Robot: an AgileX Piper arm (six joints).
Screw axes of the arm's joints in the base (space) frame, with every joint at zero. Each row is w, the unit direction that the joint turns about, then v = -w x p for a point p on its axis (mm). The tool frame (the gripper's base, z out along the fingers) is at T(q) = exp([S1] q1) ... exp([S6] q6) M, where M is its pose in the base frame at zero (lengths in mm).
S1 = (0, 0, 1, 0, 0, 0)
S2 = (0, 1, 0, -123, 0, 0)
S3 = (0, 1, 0, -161.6, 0, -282.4)
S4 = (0.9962, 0, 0.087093, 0, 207.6, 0)
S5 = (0, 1, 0, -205.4, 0, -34.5)
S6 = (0.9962, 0, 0.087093, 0, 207.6, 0)
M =
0.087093 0 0.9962 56.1
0 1 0 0
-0.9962 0 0.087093 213.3
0 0 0 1
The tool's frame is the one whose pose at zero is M.
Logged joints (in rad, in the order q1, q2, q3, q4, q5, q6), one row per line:
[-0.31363, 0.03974, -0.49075, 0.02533, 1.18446, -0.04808]
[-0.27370, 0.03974, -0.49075, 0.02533, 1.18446, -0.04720]
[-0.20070, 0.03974, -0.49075, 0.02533, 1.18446, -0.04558]
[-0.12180, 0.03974, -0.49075, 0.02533, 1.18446, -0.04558]
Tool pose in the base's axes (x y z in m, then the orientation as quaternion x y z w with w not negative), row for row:
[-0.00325, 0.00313, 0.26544, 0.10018, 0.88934, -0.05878, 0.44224]
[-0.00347, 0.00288, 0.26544, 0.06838, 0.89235, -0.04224, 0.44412]
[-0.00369, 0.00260, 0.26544, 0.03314, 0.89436, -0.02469, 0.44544]
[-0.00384, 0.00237, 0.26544, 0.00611, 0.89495, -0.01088, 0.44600]
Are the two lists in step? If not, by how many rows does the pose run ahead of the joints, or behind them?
The pose runs 1 row ahead of the joints: the pose in row i belongs to the joints in row i + 1.
